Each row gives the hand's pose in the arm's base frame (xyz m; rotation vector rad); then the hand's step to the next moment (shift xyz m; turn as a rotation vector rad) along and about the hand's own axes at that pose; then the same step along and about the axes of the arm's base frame.
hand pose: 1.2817 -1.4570 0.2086 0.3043 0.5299 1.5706
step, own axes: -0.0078 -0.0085 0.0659 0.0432 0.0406 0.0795
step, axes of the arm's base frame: 0.0409 0.0020 0.0529 0.0014 0.0543 0.0830
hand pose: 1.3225 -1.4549 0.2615 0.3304 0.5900 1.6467
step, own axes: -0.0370 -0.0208 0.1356 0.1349 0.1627 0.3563
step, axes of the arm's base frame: 0.0955 -0.0091 0.1048 0.0318 0.1871 0.3682
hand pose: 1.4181 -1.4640 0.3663 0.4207 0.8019 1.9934
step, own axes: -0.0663 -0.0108 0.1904 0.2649 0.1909 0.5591
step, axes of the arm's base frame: 0.1508 0.0179 0.1330 0.0628 0.3627 0.5326
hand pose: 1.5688 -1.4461 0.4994 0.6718 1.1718 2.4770
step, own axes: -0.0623 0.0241 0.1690 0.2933 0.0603 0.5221
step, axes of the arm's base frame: 0.1412 0.0634 0.0952 0.0300 0.4326 0.4174
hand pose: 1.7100 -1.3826 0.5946 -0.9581 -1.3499 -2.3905
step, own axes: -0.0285 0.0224 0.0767 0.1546 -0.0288 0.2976
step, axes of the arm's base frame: 0.0654 0.0482 0.0245 -0.0044 0.2798 0.1871
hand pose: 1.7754 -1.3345 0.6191 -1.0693 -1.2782 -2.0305
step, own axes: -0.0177 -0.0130 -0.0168 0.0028 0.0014 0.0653
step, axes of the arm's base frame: -0.0057 -0.0094 -0.0254 0.0223 0.0584 0.0192
